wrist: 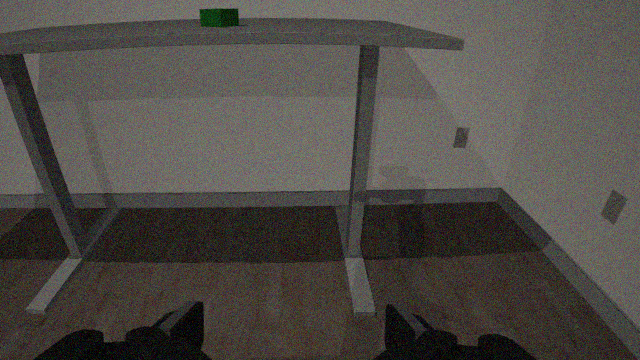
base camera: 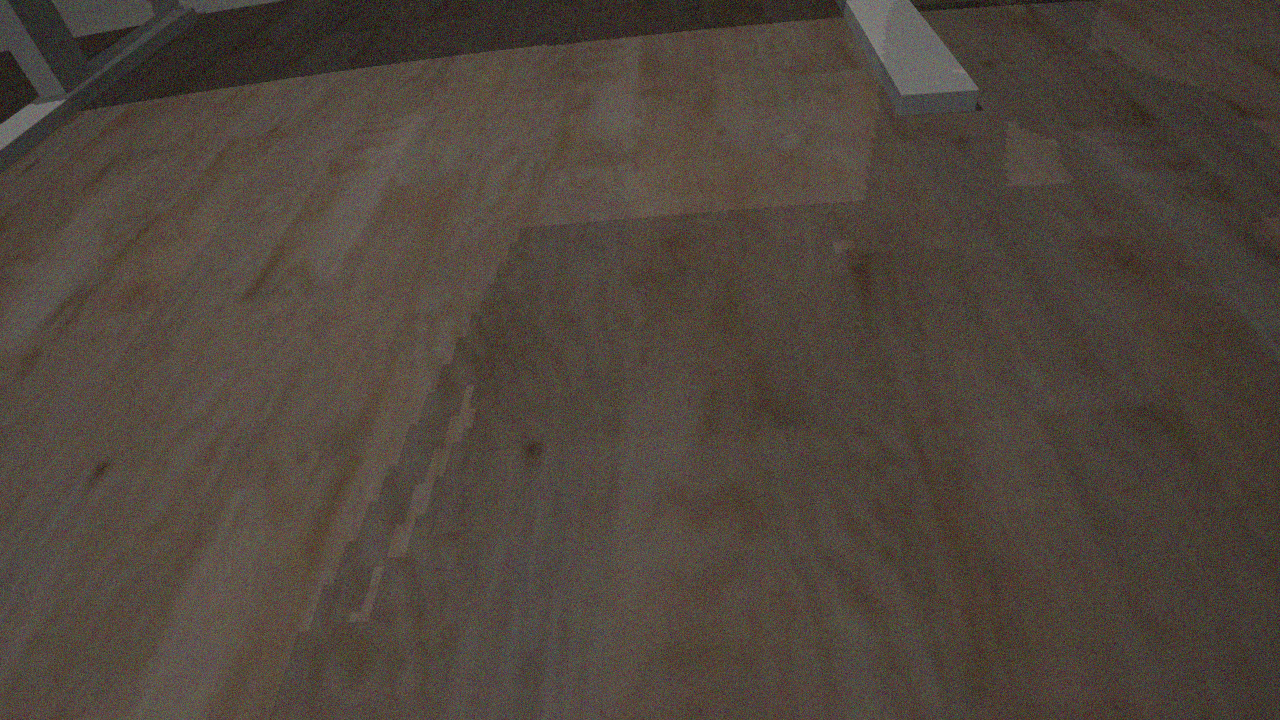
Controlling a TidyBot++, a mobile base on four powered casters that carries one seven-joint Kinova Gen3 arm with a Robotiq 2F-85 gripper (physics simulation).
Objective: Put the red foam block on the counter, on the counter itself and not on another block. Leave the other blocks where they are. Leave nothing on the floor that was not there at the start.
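Frame: origin at the arm's base, x ahead, y left, z up, level; metres.
Seen in the pictures: gripper, fingertip midpoint: (wrist: 295, 324).
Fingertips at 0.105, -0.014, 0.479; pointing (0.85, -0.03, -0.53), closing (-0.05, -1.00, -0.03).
A point is followed by its place in that frame, as x, y, z.
My gripper (wrist: 295, 324) @(0.105, -0.014, 0.479) is open, with its two dark fingers wide apart at the bottom of the wrist view and no thing between them. A green block (wrist: 218, 18) @(0.945, 0.171, 0.575) sits on top of a grey table (wrist: 300, 38) @(0.761, -0.037, 0.541), near the upper left of the wrist view, well beyond and above the fingertips. The red foam block does not show in either view. The counter named in the task cannot be made out in these views.
The table's right leg (wrist: 364, 150) @(1.097, -0.279, 0.126) and left leg (wrist: 42, 145) @(1.151, 0.943, 0.151) end in pale feet on the floor. One foot (base camera: 921, 53) also shows at the top of the base camera view. A wall (wrist: 575, 100) @(1.217, -1.232, 0.310) stands at the right, meeting the back wall in a corner.
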